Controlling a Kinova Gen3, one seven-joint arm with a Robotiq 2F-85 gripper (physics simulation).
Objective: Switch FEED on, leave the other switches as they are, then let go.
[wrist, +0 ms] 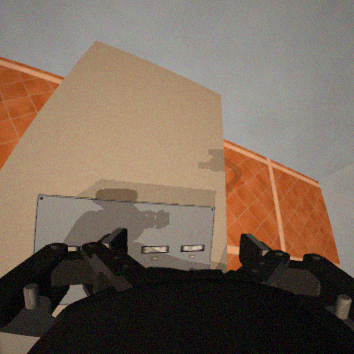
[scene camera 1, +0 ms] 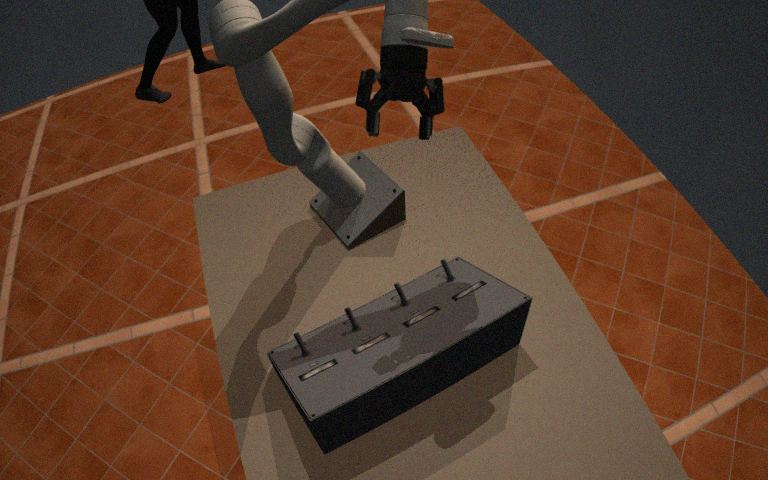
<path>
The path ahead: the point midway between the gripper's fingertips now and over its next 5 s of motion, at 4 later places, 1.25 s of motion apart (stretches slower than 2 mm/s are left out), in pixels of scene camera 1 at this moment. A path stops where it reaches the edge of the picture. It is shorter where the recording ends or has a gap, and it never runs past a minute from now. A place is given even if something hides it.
My gripper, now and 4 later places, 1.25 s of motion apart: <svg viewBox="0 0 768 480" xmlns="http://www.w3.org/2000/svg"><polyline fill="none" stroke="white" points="399,137 413,49 421,138 425,194 390,266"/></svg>
</path>
